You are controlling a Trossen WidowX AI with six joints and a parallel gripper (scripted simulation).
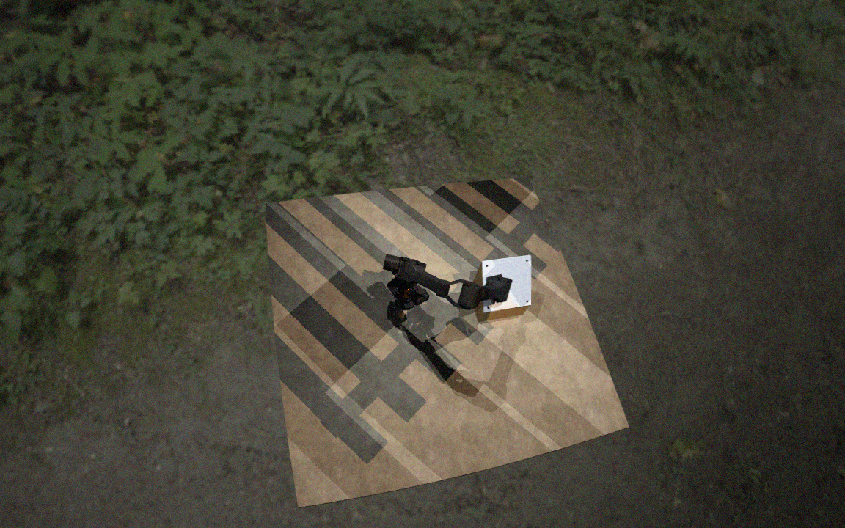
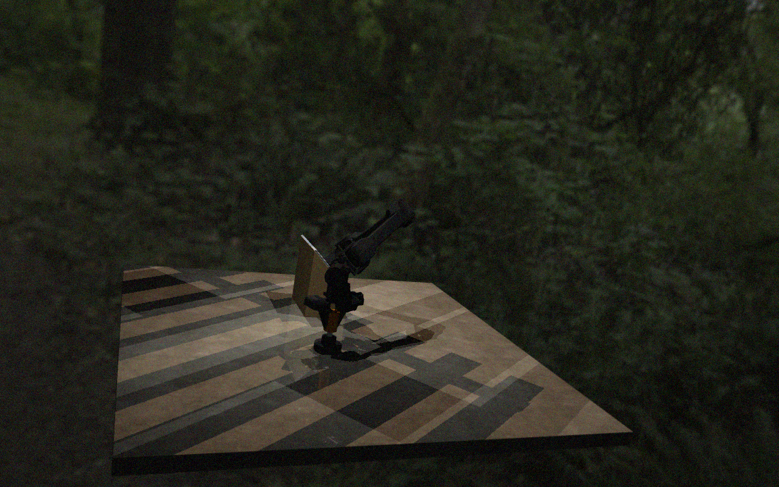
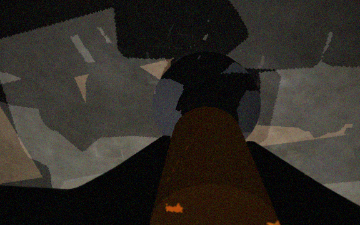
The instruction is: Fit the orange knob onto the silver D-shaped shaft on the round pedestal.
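Now: gripper tip 30 mm below the orange knob. From my gripper tip the other things lie so: round dark pedestal 40 mm below.
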